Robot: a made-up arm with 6 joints.
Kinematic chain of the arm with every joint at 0, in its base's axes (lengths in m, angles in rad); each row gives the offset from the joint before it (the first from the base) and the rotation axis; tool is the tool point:
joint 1: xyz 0 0 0.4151 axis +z
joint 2: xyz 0 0 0 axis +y
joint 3: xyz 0 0 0.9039 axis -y
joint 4: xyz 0 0 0 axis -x
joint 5: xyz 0.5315 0 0 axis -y
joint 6: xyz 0 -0.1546 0 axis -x
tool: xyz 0 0 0
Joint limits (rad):
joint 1: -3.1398..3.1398
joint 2: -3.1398..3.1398
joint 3: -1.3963..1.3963
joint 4: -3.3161..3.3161
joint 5: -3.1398..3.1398
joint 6: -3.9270..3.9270
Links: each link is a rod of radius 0.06 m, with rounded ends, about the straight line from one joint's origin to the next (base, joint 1, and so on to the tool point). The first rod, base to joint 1, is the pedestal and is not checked.
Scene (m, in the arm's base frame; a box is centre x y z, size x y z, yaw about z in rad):
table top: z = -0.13
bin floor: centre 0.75 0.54 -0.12 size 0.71 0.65 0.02 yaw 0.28
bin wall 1: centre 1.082 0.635 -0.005 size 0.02 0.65 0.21 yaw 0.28
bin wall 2: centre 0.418 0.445 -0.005 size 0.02 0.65 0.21 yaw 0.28
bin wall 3: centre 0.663 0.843 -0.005 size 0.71 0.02 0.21 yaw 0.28
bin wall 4: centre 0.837 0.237 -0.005 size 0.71 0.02 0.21 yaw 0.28
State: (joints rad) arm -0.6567 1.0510 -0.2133 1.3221 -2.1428 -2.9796
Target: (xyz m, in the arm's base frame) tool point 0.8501 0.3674 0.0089
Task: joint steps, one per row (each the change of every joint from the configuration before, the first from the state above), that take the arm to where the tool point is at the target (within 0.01 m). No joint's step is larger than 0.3 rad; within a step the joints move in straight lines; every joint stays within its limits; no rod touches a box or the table.
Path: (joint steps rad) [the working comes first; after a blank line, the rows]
Joints at the target: 0.4199 1.4084 -0.3833 1.4994 -2.1428 -2.9796
Straight joint move there: touches bin wall 4.

1: 0.2693 0.0211 -0.0777 0.0435 0.0000 0.0000
2: 0.2693 0.0210 -0.0777 0.0434 0.0000 0.0000
3: 0.2692 0.0211 -0.0778 0.0435 0.0000 0.0000
4: 0.2693 0.0210 -0.0777 0.0435 0.0000 0.0000
5: -0.0005 0.2732 0.1409 0.0034 0.0000 0.0000

